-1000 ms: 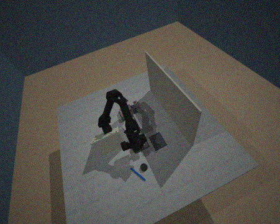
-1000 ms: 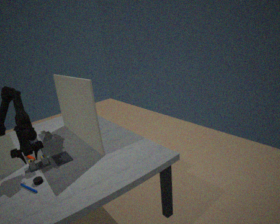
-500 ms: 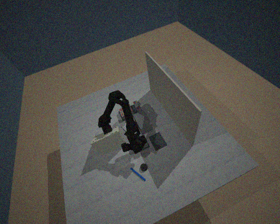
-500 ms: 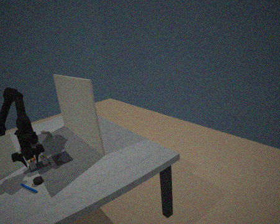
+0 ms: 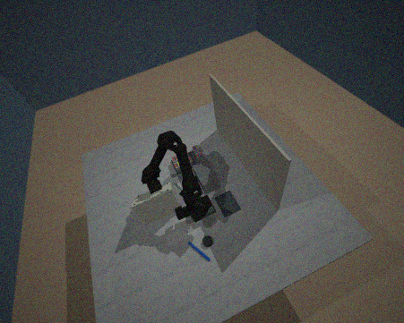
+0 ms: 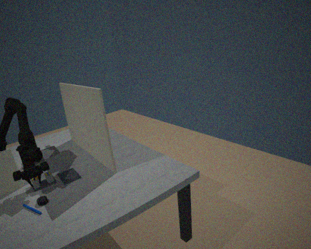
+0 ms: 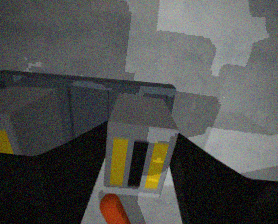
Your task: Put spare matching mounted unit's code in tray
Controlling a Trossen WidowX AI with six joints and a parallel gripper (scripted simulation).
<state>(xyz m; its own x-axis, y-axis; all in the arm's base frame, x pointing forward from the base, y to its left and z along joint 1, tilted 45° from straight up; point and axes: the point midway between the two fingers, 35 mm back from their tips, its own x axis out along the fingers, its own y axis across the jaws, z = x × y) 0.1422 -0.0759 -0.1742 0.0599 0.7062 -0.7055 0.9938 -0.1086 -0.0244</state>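
Now: gripper tip 18 cm short of the tray, 3 cm to the left of it and 1 cm above it. From my gripper tip the other things lie so: tall grey panel 40 cm ahead, 21 cm above, 16 cm to the left; blue pen 18 cm to the right, 7 cm behind, 1 cm below.
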